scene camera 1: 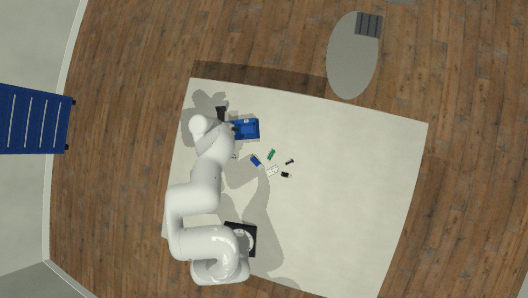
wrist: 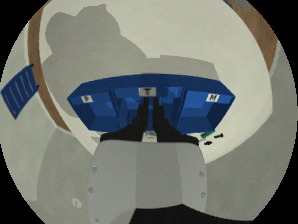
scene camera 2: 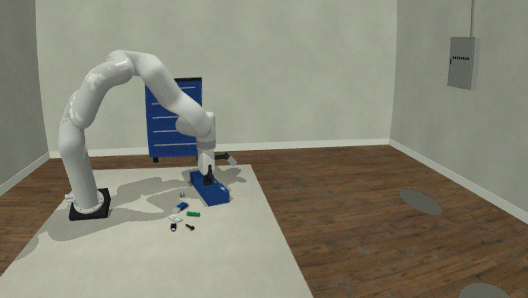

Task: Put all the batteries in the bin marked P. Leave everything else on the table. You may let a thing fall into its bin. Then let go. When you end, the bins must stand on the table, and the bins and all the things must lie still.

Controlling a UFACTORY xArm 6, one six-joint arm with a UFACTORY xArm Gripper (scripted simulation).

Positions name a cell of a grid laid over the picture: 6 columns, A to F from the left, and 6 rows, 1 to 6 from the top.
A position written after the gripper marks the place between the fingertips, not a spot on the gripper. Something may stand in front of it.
Observation:
In view: the gripper (wrist: D3) and a blue bin (scene camera 2: C4).
The blue bin shows as well in the wrist view (wrist: C3).

